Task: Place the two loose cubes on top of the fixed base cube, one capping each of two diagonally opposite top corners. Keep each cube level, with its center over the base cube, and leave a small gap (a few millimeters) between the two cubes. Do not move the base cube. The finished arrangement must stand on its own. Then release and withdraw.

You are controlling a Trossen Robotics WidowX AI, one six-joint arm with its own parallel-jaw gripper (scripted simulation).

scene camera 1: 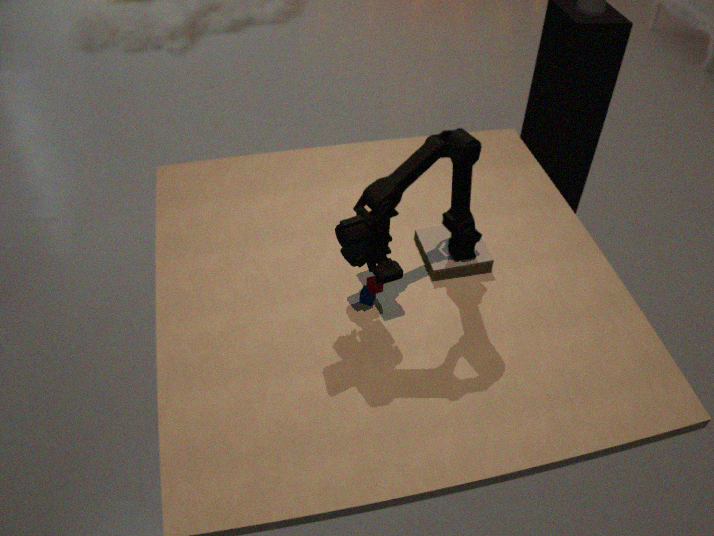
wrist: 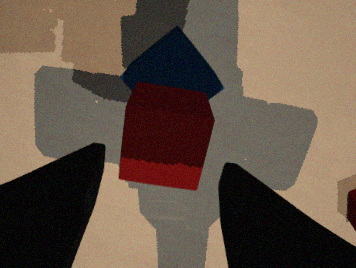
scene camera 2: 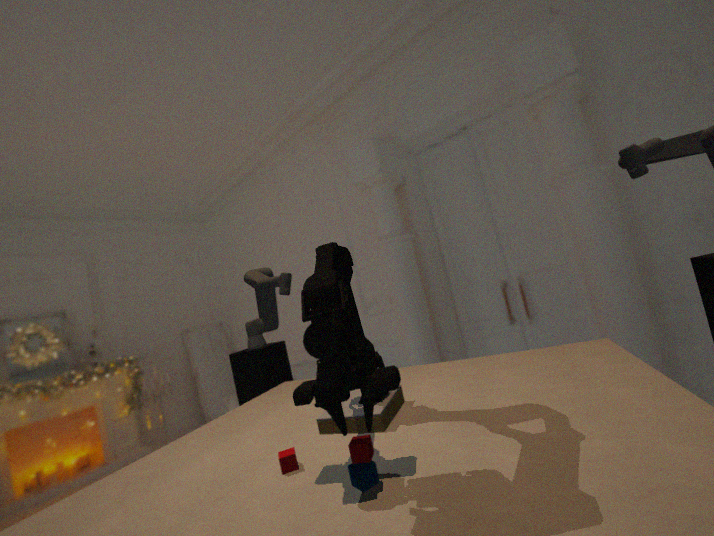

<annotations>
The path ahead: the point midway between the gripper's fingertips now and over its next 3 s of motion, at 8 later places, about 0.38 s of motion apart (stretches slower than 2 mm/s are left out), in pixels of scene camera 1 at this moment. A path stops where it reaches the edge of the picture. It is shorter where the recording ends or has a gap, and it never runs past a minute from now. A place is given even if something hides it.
The gripper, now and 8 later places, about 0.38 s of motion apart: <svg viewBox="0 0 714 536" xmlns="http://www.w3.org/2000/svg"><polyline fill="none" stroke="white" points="375,277 369,263 364,238 366,219 365,227 366,235 365,240 365,244 366,245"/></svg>
</annotations>
